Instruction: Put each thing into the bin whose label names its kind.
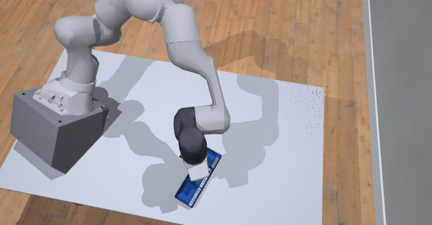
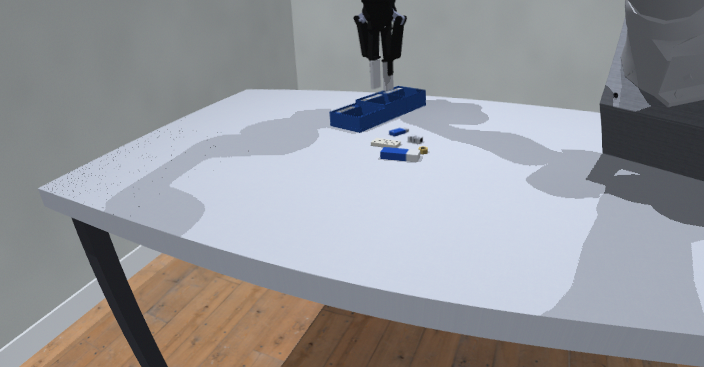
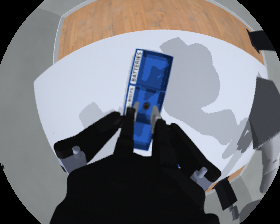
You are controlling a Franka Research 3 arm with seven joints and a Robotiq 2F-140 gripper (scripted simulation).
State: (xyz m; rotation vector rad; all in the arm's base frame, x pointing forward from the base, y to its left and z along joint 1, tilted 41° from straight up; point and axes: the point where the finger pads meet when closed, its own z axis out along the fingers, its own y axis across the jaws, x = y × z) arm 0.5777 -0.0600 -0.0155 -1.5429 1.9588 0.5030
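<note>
Now: the gold ring 170 mm behind my hand, 170 mm to the left of it and 90 mm below it. Round my hand: grey block 140 mm behind, 130 mm to the left, 90 mm below; blue block 90 mm behind, 100 mm to the left, 90 mm below; black disc 80 mm below.
</note>
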